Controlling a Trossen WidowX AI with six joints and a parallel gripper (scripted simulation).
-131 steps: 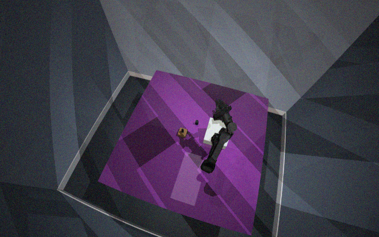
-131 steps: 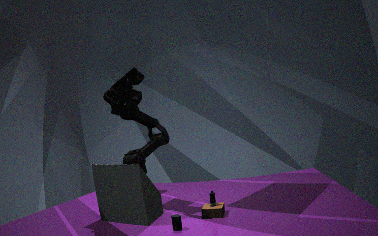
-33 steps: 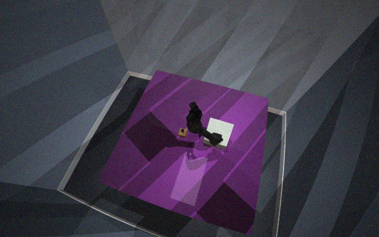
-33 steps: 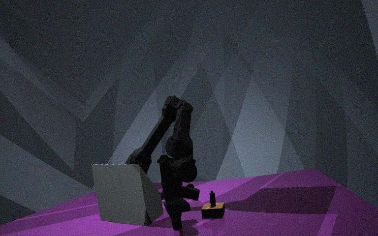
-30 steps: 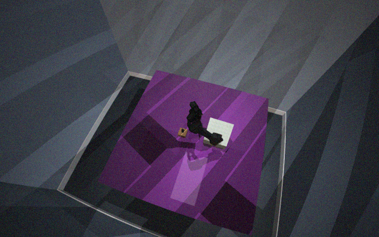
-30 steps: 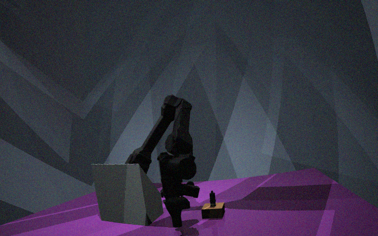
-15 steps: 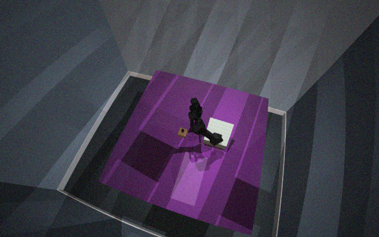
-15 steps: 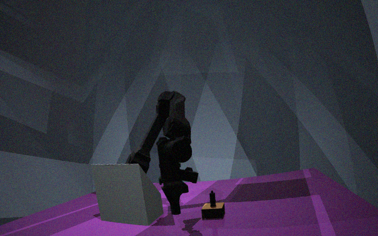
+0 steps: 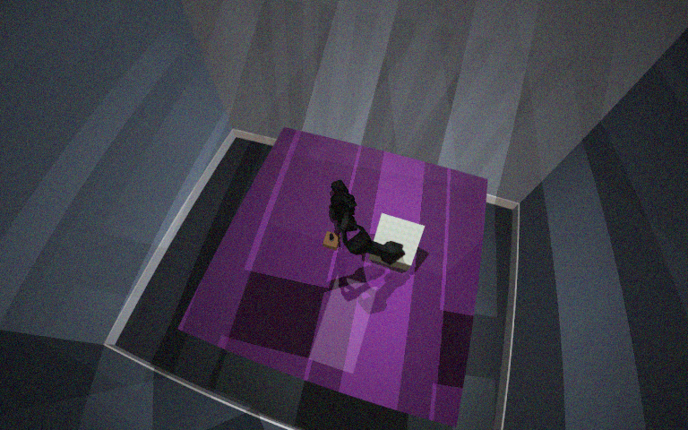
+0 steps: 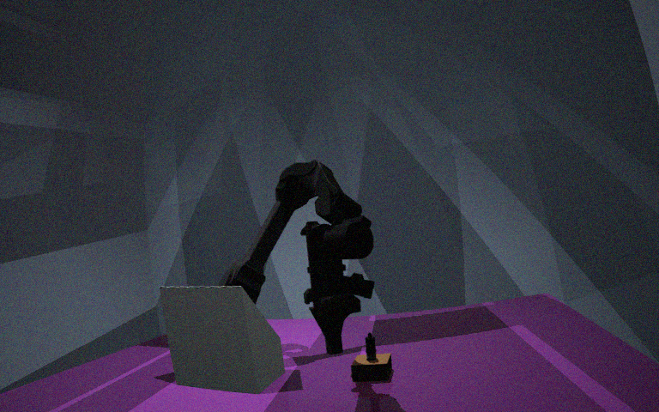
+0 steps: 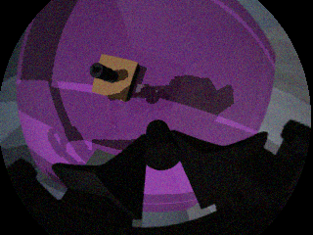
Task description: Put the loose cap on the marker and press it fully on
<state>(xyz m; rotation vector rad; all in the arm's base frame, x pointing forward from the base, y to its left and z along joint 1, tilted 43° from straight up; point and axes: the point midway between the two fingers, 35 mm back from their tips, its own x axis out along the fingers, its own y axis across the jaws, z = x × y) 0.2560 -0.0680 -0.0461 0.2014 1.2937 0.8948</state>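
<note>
Right now my gripper tip is 100 mm to the right of the orange holder block, 80 mm above it and 50 mm short of it. The rest, counted from my gripper tip: dark cap 10 mm above.
</note>
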